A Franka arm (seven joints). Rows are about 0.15 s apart.
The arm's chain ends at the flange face. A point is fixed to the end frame.
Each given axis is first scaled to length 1.
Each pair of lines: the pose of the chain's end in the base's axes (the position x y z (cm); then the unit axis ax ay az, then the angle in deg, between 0 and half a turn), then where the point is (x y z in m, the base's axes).
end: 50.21 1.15 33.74 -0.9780 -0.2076 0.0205 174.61
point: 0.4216 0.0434 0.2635
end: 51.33 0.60 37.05 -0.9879 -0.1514 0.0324 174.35
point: 0.4348 0.0466 0.2987
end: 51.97 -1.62 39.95 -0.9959 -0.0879 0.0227 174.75
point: 0.4480 0.0334 0.3262
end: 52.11 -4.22 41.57 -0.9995 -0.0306 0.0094 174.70
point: 0.4572 0.0152 0.3410
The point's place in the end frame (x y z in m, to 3 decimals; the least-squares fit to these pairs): -0.059 -0.054 0.081
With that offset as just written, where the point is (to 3 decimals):
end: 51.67 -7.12 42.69 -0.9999 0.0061 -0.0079 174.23
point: 0.460 -0.009 0.351
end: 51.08 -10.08 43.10 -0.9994 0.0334 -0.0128 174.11
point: 0.458 -0.035 0.355
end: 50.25 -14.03 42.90 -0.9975 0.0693 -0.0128 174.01
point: 0.454 -0.071 0.353
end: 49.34 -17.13 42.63 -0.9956 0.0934 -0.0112 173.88
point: 0.448 -0.099 0.351
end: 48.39 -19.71 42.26 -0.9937 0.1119 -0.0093 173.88
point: 0.441 -0.123 0.348
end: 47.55 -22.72 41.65 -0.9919 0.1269 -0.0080 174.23
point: 0.434 -0.152 0.341
